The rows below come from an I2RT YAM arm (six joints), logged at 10 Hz.
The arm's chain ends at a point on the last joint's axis. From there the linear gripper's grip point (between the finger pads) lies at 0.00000 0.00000 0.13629 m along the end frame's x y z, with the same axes.
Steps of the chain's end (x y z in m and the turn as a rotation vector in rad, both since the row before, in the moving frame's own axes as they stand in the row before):
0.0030 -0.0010 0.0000 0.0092 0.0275 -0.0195
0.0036 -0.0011 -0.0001 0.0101 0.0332 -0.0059
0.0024 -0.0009 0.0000 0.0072 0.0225 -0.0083
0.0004 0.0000 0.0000 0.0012 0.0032 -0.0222
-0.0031 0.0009 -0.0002 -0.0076 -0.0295 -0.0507
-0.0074 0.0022 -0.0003 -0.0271 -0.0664 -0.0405
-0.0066 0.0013 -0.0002 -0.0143 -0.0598 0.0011
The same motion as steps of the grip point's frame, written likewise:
0.0067 -0.0023 -0.0001 0.0092 0.0275 -0.0195
0.0081 -0.0025 -0.0002 0.0101 0.0332 -0.0059
0.0055 -0.0019 0.0000 0.0072 0.0225 -0.0083
0.0008 -0.0002 0.0000 0.0012 0.0032 -0.0222
-0.0071 0.0020 -0.0003 -0.0076 -0.0295 -0.0507
-0.0164 0.0061 -0.0007 -0.0271 -0.0664 -0.0405
-0.0147 0.0032 -0.0005 -0.0143 -0.0598 0.0011

